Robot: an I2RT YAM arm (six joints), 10 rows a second.
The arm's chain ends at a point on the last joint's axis. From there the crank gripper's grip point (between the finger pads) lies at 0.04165 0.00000 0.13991 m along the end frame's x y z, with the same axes.
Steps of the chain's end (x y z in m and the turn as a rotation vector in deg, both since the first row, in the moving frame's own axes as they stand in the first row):
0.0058, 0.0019, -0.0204, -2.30, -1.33, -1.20
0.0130, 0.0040, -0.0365, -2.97, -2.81, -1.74
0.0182, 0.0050, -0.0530, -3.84, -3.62, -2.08
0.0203, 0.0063, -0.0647, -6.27, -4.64, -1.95
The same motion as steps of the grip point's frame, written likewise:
0.0026, 0.0067, -0.0196, -2.30, -1.33, -1.20
0.0062, 0.0101, -0.0348, -2.97, -2.81, -1.74
0.0094, 0.0131, -0.0509, -3.84, -3.62, -2.08
0.0091, 0.0205, -0.0626, -6.27, -4.64, -1.95

